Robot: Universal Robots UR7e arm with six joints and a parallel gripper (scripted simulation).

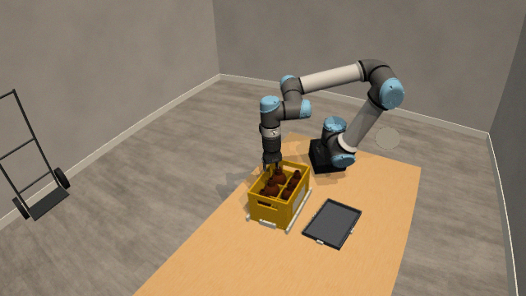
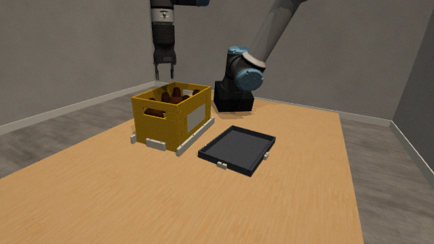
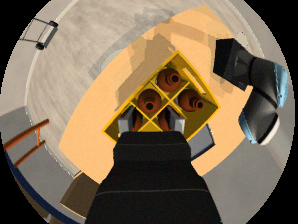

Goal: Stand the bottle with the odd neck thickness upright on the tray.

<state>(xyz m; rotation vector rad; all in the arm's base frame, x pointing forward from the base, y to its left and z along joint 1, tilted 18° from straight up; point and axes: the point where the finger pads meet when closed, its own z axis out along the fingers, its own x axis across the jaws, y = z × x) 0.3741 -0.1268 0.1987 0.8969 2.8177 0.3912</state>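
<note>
The yellow crate is 1 cm behind my hand, 4 cm to the left of it and 15 cm below it. Also, from my hand: dark tray 4 cm behind, 32 cm to the left, 22 cm below; bottle 2 cm behind, 9 cm to the left, 15 cm below.
</note>
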